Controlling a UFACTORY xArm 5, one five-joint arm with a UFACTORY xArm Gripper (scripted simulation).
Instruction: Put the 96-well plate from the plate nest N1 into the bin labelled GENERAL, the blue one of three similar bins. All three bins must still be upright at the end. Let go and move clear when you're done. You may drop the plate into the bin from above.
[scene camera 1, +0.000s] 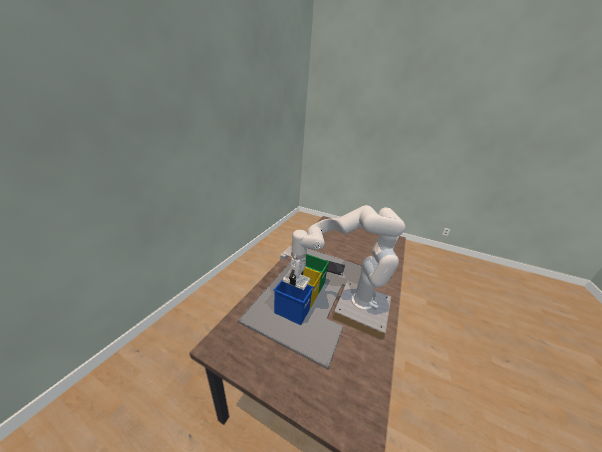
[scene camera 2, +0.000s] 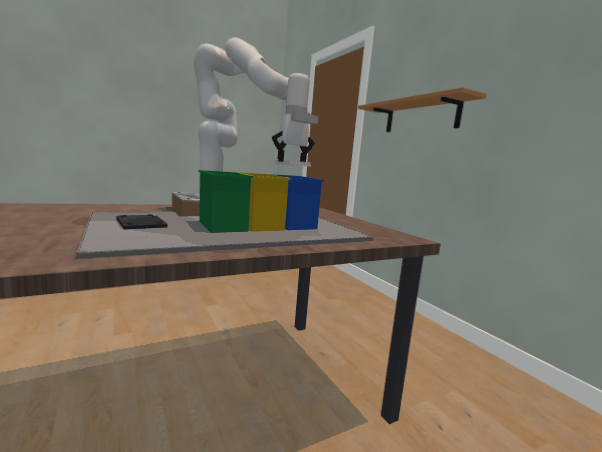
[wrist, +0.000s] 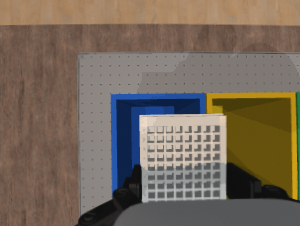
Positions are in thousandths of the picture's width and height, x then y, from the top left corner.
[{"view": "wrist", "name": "my gripper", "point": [608, 790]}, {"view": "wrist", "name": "96-well plate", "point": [568, 613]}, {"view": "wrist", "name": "yellow bin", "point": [852, 538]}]
